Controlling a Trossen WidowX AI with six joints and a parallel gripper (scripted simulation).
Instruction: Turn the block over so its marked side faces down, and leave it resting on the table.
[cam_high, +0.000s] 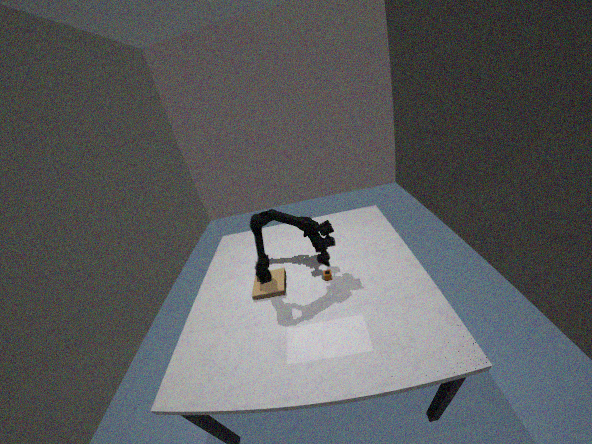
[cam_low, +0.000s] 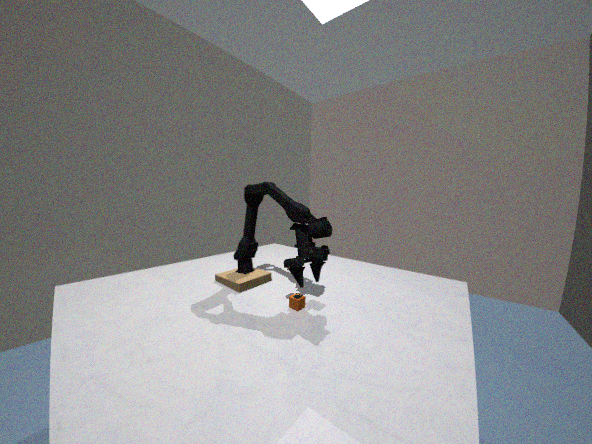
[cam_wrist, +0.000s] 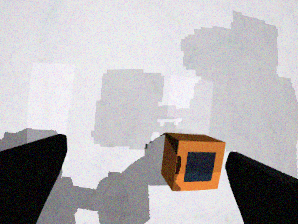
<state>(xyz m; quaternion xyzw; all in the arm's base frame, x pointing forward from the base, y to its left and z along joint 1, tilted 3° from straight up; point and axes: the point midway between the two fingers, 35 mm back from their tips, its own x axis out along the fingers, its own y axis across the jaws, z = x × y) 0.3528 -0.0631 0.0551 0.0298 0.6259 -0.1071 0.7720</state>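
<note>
Now: gripper tip 4 cm to the left of the orange block, 4 cm above it and 3 cm past it.
</note>
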